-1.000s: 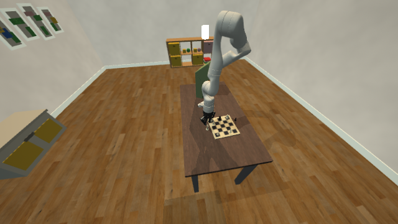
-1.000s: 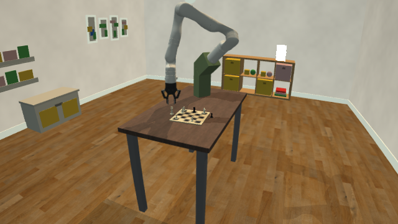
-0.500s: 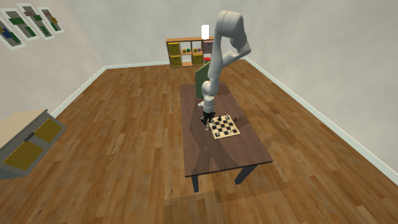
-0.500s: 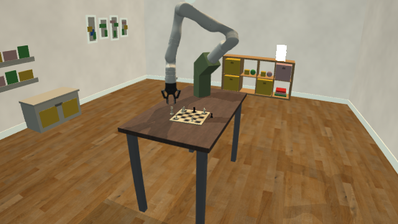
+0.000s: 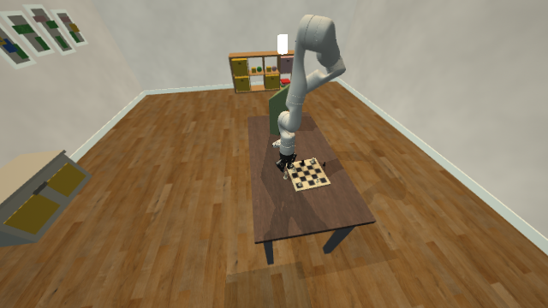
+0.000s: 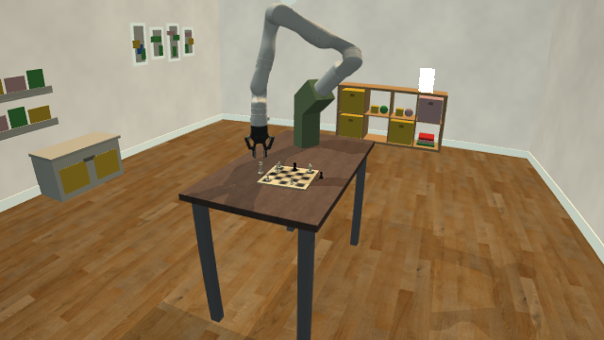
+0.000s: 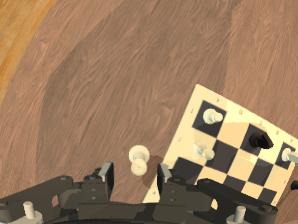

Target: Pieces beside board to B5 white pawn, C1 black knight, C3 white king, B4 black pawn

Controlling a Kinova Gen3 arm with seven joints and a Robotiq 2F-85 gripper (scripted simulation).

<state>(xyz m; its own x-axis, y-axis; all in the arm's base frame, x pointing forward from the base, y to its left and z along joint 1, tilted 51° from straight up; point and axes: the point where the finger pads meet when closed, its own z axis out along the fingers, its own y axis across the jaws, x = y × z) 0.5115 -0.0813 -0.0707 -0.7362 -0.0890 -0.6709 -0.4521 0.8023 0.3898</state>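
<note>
My gripper is now 6 cm above the white king. The rest, counted from my hand: black pawn: 8 cm behind, 27 cm to the left, 8 cm below; black knight: 10 cm behind, 13 cm to the left, 7 cm below; chessboard: 2 cm behind, 14 cm to the left, 9 cm below.
</note>
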